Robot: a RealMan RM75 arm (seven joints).
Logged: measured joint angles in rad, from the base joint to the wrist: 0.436, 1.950, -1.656, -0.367, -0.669, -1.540, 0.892; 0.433, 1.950, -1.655, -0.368, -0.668, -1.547, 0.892; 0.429, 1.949, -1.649, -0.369, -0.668, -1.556, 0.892; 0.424, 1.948, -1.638, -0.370, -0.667, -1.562, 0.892; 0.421, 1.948, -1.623, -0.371, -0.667, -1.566, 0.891; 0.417, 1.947, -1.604, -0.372, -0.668, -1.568, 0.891; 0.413, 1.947, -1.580, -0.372, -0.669, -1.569, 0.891; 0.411, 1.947, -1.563, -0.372, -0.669, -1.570, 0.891; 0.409, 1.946, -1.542, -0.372, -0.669, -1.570, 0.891; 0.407, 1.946, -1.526, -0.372, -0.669, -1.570, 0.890; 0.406, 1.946, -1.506, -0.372, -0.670, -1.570, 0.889; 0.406, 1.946, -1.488, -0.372, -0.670, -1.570, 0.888; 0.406, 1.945, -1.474, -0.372, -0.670, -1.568, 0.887; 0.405, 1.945, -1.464, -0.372, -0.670, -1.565, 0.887; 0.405, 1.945, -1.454, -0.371, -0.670, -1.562, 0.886
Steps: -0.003, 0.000, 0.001, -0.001, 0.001, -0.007, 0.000; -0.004, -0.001, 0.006, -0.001, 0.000, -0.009, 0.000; -0.005, -0.001, 0.011, -0.001, 0.001, -0.006, 0.000; -0.003, 0.000, 0.015, -0.001, 0.000, -0.004, -0.001; -0.004, -0.001, 0.019, -0.001, -0.001, -0.002, 0.000; -0.004, 0.000, 0.024, 0.000, -0.001, -0.001, 0.000; -0.002, 0.000, 0.017, 0.000, 0.000, -0.001, 0.000; -0.002, -0.001, 0.021, 0.000, 0.000, 0.000, 0.000; -0.002, 0.000, 0.016, 0.000, 0.000, 0.000, -0.001; -0.001, 0.000, 0.020, 0.000, -0.001, 0.000, -0.001; 0.000, 0.000, 0.018, 0.000, 0.000, 0.000, -0.001; 0.000, -0.001, 0.014, 0.000, 0.000, 0.002, -0.001; -0.001, 0.000, 0.010, 0.000, 0.000, 0.003, 0.000; 0.000, 0.000, 0.010, 0.001, 0.000, 0.003, -0.001
